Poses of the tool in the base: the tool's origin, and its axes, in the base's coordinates. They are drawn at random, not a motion.
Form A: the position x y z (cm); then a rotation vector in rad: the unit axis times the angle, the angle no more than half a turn.
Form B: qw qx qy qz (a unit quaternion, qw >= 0); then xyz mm. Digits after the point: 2 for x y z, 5 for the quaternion.
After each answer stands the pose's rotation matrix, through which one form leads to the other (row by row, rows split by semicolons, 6 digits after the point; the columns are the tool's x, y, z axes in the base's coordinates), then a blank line. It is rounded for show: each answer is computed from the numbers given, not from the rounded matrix.
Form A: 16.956 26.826 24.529 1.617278 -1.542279 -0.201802
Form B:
0.43394 0.64936 -0.61924 -0.08103 169.56 268.26 245.29
0.219942 -0.733902 -0.642662; -0.874544 0.143539 -0.463217; 0.432202 0.663917 -0.610259

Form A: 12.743 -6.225 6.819 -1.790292 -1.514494 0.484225
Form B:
0.36495 -0.69612 -0.58888 0.18828 127.43 -62.25 68.19
0.235540 0.682435 -0.691956; 0.957288 -0.040062 0.286348; 0.167692 -0.729848 -0.662723

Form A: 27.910 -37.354 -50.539 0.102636 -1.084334 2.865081
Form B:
0.03822 0.03346 -0.35351 0.93405 279.10 -373.54 -505.39
-0.994839 -0.095063 0.035483; 0.047748 -0.747145 -0.662944; 0.089532 -0.657828 0.747827

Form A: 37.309 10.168 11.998 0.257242 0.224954 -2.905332
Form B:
0.10791 0.08742 0.07645 -0.98735 373.09 101.68 119.98
-0.961428 0.226449 -0.156134; -0.199716 -0.965024 -0.169831; -0.189131 -0.132098 0.973026

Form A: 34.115 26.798 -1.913 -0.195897 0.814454 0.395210
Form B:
0.89467 -0.09448 0.39283 0.19062 341.15 267.98 -19.13
0.618707 -0.415308 0.666874; 0.266845 0.909476 0.318822; -0.738916 -0.019306 0.673521

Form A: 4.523 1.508 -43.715 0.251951 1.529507 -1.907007
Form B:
0.33539 0.09658 0.58632 -0.73103 45.23 15.08 -437.15
-0.756367 0.603624 0.252085; -0.377109 -0.087476 -0.922029; -0.534507 -0.792456 0.293796

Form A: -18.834 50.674 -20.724 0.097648 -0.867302 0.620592
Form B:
0.86003 0.04652 -0.41322 0.29568 -188.34 506.74 -207.24
0.483641 -0.547037 -0.683259; 0.470138 0.820819 -0.324387; 0.738283 -0.164339 0.654164

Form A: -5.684 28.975 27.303 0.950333 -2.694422 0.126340
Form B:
0.14038 0.32901 -0.93281 0.04374 -56.84 289.75 273.03
-0.744096 -0.626080 -0.233121; -0.601519 0.779684 -0.173974; 0.290682 0.010773 -0.956759

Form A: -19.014 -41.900 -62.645 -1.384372 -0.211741 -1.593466
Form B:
0.48825 -0.56950 -0.08711 -0.65551 -190.14 -419.00 -626.45
0.125429 0.739320 0.661568; -0.540896 -0.508050 0.670311; 0.831685 -0.441916 0.336171

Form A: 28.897 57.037 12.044 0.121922 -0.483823 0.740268
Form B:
0.90202 0.05896 -0.23396 0.35797 288.97 570.37 120.44
0.634249 -0.673374 -0.379863; 0.618200 0.736770 -0.273859; 0.464281 -0.061137 0.883575

